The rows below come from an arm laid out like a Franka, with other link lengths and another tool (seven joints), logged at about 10 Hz.
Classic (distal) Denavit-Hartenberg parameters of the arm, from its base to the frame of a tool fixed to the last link. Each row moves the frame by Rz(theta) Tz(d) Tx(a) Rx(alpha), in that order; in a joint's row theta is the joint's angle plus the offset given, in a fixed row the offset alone. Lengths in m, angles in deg.
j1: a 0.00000  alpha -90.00  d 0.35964  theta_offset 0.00
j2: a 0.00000  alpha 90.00  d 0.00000  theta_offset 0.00
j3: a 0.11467  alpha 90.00  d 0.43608  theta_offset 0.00
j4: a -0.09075  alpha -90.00  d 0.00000  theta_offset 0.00
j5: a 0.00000  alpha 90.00  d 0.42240  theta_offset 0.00
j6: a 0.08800  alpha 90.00  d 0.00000  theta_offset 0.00
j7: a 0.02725  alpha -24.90  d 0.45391  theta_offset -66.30
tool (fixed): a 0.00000  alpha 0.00  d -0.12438  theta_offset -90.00
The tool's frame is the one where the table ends.
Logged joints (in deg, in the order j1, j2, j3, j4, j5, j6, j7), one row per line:
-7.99, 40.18, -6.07, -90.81, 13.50, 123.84, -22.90
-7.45, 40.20, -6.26, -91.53, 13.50, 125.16, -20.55
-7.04, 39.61, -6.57, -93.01, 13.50, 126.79, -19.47
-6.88, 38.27, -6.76, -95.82, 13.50, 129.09, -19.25
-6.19, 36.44, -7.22, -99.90, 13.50, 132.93, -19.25
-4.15, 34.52, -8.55, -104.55, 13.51, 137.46, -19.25
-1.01, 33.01, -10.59, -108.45, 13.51, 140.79, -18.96
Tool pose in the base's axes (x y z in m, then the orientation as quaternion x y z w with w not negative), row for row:
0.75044, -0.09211, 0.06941, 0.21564, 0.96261, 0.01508, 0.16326
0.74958, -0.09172, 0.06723, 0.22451, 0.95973, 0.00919, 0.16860
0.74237, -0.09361, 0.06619, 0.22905, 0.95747, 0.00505, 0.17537
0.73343, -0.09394, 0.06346, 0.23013, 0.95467, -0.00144, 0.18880
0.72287, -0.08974, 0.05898, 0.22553, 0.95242, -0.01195, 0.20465
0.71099, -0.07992, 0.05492, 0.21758, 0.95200, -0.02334, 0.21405
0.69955, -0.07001, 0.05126, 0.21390, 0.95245, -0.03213, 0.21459
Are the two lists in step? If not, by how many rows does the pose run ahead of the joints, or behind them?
The pose runs 1 row ahead of the joints: the pose in row i belongs to the joints in row i + 1.
